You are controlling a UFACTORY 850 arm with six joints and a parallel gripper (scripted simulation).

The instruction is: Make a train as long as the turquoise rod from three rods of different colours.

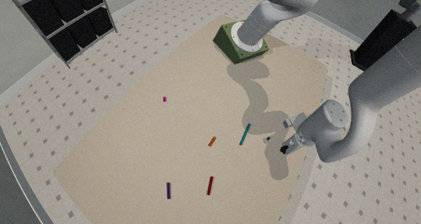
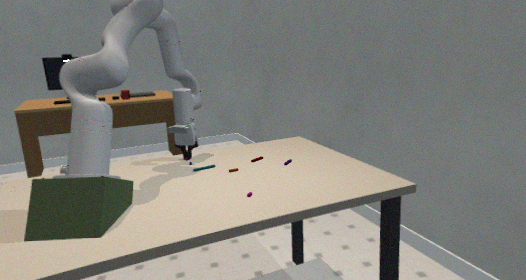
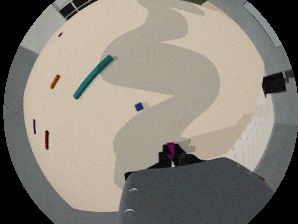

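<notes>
My hand is 20 mm past the blue rod, 90 mm to the left of it and 20 mm above it. Round my hand: red rod: 260 mm ahead, 220 mm to the right, 20 mm below; then turquoise rod: 10 mm ahead, 180 mm to the right, 20 mm below; then orange rod: 100 mm ahead, 290 mm to the right, 20 mm below.
</notes>
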